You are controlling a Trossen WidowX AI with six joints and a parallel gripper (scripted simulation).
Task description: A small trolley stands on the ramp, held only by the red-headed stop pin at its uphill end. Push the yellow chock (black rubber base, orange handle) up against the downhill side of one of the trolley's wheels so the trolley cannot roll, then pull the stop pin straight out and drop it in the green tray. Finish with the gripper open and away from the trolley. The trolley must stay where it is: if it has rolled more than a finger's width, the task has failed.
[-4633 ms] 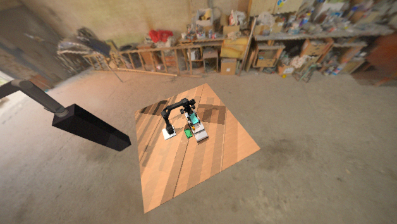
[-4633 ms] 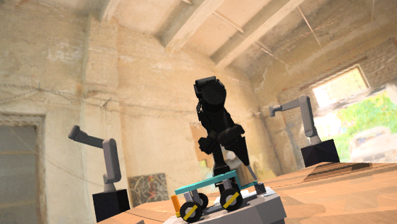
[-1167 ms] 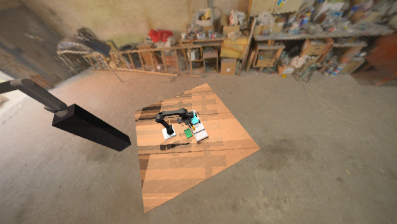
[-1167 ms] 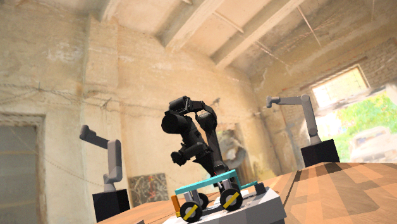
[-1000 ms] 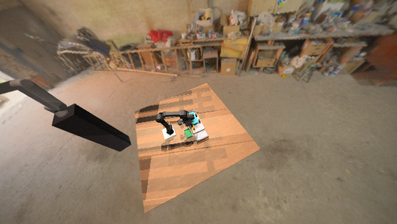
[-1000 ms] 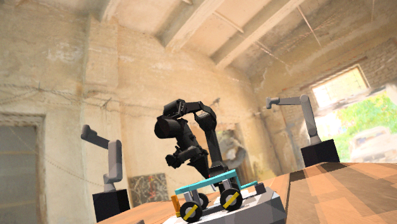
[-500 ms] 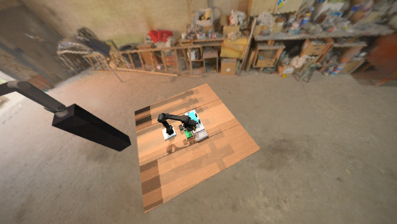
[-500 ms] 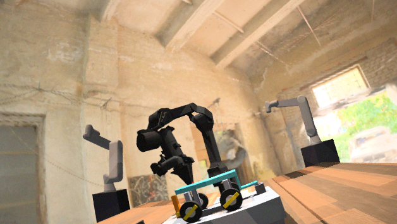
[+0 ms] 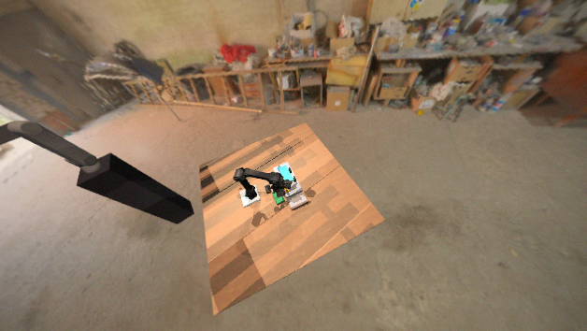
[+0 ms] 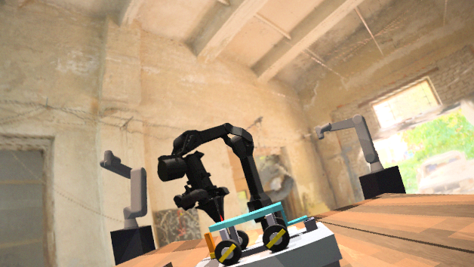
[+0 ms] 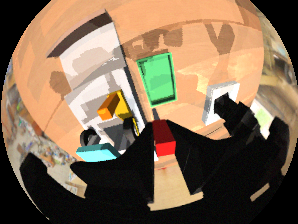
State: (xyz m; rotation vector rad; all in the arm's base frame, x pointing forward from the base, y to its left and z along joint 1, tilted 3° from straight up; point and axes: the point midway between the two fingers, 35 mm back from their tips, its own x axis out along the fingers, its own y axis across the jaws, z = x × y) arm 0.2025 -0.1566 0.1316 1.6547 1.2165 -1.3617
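Now: gripper tip right at the red-headed stop pin. The rest, counted from my gripper tip: grey ramp 12 cm ahead, 9 cm below, 8 cm to the left; trolley 12 cm ahead, 7 cm to the left, 2 cm below; green tray 14 cm below, 3 cm behind, 1 cm to the left.
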